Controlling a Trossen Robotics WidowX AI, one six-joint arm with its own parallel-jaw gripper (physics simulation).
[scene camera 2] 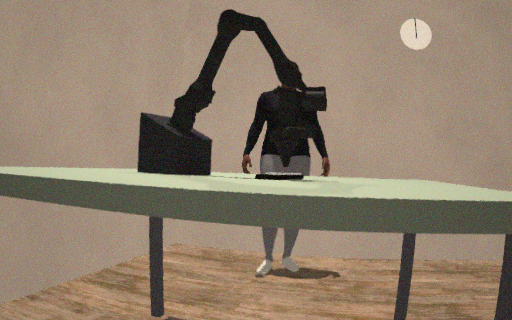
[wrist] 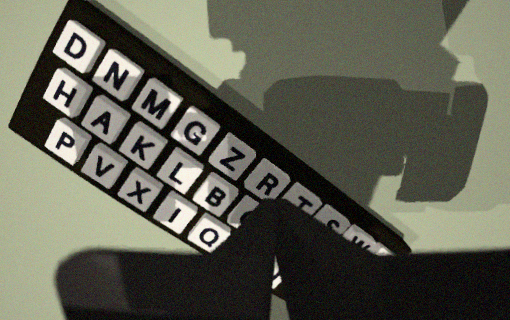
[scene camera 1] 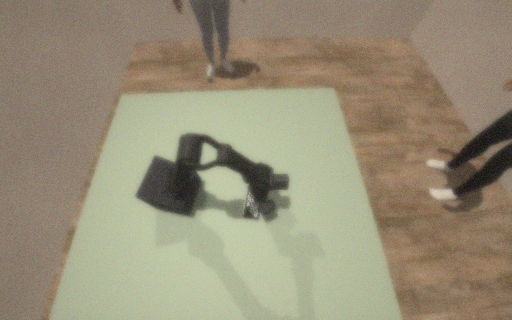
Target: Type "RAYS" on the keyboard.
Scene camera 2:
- my gripper: 285, 167
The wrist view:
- my gripper: 273, 210
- key: 106, 119
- key: 266, 181
